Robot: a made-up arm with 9 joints.
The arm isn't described. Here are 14 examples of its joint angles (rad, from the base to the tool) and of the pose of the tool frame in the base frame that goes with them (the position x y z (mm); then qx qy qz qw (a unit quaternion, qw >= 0)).
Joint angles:
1: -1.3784 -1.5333 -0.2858 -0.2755 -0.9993 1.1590 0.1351 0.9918 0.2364
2: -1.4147 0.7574 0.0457 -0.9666 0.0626 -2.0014 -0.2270 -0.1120 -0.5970
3: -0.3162 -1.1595 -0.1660 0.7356 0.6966 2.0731 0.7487 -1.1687 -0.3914
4: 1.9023 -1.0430 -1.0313 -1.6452 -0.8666 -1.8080 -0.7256 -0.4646 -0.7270
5: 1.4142 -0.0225 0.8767 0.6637 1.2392 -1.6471 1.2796 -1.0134 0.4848
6: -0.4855 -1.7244 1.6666 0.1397 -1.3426 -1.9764 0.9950 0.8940 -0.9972
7: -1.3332 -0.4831 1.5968 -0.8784 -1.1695 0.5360 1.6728 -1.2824 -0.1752
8: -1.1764 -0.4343 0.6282 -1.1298 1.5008 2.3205 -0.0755 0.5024 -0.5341
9: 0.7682 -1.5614 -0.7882 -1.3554 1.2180 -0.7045 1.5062 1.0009 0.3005
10: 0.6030 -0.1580 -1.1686 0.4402 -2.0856 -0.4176 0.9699 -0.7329 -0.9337
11: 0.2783 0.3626 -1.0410 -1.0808 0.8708 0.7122 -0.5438 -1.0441 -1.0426
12: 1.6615 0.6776 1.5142 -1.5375 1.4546 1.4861 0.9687 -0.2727 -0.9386
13: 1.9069 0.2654 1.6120 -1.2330 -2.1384 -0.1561 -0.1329 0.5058 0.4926
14: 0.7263 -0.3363 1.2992 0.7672 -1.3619 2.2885 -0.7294 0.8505 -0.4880
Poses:
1: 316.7 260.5 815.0 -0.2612 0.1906 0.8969 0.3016
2: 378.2 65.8 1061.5 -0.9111 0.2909 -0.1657 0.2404
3: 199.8 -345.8 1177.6 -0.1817 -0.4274 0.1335 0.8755
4: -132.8 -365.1 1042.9 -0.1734 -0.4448 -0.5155 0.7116
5: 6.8 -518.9 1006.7 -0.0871 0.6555 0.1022 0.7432
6: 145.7 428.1 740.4 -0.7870 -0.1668 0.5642 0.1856
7: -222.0 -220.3 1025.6 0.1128 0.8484 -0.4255 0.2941
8: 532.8 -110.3 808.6 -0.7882 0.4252 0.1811 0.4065
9: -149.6 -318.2 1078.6 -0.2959 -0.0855 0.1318 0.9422
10: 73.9 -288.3 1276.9 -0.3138 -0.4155 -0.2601 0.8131
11: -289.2 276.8 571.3 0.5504 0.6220 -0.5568 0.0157
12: -206.3 -662.5 825.4 -0.1309 0.4852 -0.4836 0.7166
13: -164.4 160.3 1133.9 0.2295 0.4644 -0.8441 0.1385
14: 418.6 160.8 1153.5 -0.6353 -0.1673 0.4472 0.6070
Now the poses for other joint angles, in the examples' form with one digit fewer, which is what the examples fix.
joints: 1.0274 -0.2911 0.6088 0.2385 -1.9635 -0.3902 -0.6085 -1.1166 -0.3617
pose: 402 -308 829 0.136 0.099 0.215 0.962
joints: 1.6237 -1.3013 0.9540 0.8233 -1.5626 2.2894 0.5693 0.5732 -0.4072
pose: 227 -229 412 0.213 0.518 0.468 0.683
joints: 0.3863 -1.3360 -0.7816 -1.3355 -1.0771 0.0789 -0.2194 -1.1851 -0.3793
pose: 76 -260 1201 -0.458 0.292 -0.308 0.781
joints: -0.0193 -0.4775 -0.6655 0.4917 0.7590 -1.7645 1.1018 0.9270 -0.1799
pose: 1 -463 972 -0.091 -0.506 0.062 0.855
